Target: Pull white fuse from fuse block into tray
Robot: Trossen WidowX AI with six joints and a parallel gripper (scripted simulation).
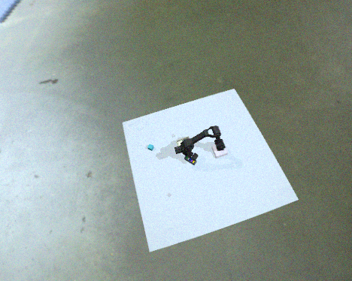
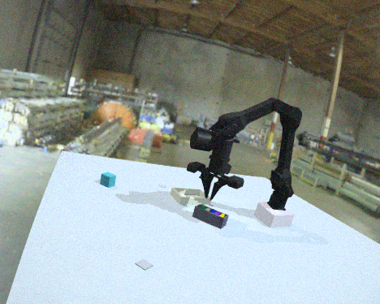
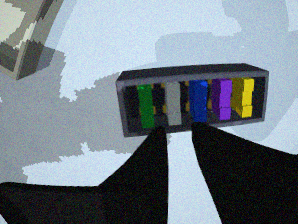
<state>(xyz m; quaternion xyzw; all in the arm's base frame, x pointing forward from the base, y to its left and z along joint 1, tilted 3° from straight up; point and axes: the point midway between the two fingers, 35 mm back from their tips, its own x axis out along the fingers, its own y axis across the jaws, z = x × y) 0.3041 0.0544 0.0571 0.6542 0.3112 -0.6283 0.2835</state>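
Right now the white fuse is 5 cm below my gripper tip. The rest, counted from my gripper tip: beige tray (17 cm to the right, 7 cm below, 2 cm ahead); then cyan cube (35 cm ahead, 17 cm to the right, 5 cm below).
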